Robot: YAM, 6 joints.
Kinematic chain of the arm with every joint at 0, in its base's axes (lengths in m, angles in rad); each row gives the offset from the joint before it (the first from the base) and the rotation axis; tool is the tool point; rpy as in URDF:
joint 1: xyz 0 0 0.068 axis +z
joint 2: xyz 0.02 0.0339 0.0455 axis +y
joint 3: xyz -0.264 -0.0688 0 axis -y
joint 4: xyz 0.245 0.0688 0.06 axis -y
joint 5: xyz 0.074 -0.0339 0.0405 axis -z
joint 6: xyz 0.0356 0 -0.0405 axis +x
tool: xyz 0 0 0 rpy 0 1.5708 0
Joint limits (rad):
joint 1: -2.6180..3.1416
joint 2: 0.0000..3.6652
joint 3: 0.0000..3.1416
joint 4: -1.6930..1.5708
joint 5: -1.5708..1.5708
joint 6: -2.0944..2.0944
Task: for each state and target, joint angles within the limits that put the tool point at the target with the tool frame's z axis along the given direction. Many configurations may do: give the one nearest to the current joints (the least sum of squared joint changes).
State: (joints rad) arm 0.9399 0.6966 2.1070 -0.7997 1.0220 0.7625
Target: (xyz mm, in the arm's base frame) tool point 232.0 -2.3 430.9 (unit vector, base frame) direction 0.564 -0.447 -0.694
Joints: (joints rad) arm 0.0642 1.3411 1.7070 -1.2807 0.5033 0.7625
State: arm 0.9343 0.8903 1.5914 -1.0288 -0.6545 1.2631
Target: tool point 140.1 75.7 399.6 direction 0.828 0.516 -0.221
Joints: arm 0.4781 0.7830 1.0574 -0.4978 -0.0772 1.2631
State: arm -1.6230 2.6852 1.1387 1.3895 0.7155 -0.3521
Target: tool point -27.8 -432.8 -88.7 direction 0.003 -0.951 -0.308
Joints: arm -1.6406 2.8444 1.2618 1.2686 -0.0694 -0.3521
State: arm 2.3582 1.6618 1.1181 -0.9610 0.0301 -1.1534
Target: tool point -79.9 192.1 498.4 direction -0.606 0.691 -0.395
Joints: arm 1.9059 1.2391 1.7963 -0.9913 -0.3521 -1.1534
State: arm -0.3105 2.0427 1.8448 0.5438 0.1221 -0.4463
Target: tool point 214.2 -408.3 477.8 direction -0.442 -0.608 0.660
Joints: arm -1.0343 2.1951 2.1914 1.1520 0.7621 -0.4463
